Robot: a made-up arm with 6 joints. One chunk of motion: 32 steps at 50 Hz.
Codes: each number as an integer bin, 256 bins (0 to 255) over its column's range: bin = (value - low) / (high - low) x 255, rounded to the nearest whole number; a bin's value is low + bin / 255 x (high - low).
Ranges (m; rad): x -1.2..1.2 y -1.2..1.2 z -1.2..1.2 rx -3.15..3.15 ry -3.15..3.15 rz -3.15..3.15
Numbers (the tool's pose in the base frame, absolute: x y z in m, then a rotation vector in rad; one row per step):
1: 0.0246 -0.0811 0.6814 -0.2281 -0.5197 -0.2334
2: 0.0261 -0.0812 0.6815 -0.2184 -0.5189 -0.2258
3: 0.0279 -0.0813 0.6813 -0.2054 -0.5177 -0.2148
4: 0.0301 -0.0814 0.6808 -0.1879 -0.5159 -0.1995
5: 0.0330 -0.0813 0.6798 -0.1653 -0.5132 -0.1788
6: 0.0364 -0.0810 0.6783 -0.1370 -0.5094 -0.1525
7: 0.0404 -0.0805 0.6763 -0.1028 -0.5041 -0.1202
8: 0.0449 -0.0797 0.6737 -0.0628 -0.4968 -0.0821
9: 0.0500 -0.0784 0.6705 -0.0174 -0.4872 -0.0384
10: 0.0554 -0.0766 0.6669 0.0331 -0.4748 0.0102
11: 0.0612 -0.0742 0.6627 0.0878 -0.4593 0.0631
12: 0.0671 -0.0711 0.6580 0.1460 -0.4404 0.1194
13: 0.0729 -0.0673 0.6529 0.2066 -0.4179 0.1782
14: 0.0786 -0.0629 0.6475 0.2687 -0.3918 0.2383
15: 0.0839 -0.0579 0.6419 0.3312 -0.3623 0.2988
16: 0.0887 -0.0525 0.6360 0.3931 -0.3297 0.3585
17: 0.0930 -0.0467 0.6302 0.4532 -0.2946 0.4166
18: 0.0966 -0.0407 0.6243 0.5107 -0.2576 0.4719
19: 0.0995 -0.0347 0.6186 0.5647 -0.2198 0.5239
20: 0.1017 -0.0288 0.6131 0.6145 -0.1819 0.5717
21: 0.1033 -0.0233 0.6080 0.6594 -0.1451 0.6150
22: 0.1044 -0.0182 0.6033 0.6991 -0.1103 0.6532
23: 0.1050 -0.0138 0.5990 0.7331 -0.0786 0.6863
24: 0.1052 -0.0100 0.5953 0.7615 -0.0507 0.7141
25: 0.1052 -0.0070 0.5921 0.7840 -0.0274 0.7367
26: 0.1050 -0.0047 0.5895 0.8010 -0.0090 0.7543
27: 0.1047 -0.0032 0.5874 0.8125 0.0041 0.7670
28: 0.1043 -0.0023 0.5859 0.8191 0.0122 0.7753
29: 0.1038 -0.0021 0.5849 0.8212 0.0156 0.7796
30: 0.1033 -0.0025 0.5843 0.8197 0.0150 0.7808
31: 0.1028 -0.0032 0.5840 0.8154 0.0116 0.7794
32: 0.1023 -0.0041 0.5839 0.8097 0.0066 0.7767
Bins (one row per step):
1: 130 119 200 118 106 118
2: 130 119 200 119 106 118
3: 130 119 200 119 107 119
4: 131 119 200 120 107 119
5: 131 119 200 121 107 120
6: 131 119 200 122 107 121
7: 132 119 199 123 107 123
8: 132 119 199 125 107 124
9: 133 119 199 127 108 126
10: 133 119 198 129 108 128
11: 134 120 198 131 109 130
12: 135 120 197 133 110 132
13: 135 120 197 136 111 135
14: 136 121 196 138 112 137
15: 136 121 196 141 113 140
16: 137 122 195 143 114 142
17: 137 123 194 146 116 144
18: 138 123 194 148 117 147
19: 138 124 193 150 119 149
20: 138 124 193 152 120 151
21: 138 125 192 154 122 152
22: 139 126 192 156 123 154
23: 139 126 191 157 124 155
24: 139 126 191 158 125 156
25: 139 127 190 159 126 157
26: 139 127 190 160 127 158
27: 139 127 190 160 128 159
28: 139 127 190 161 128 159
29: 139 127 190 161 128 159
30: 138 127 190 161 128 159
31: 138 127 190 161 128 159
32: 138 127 190 160 128 159

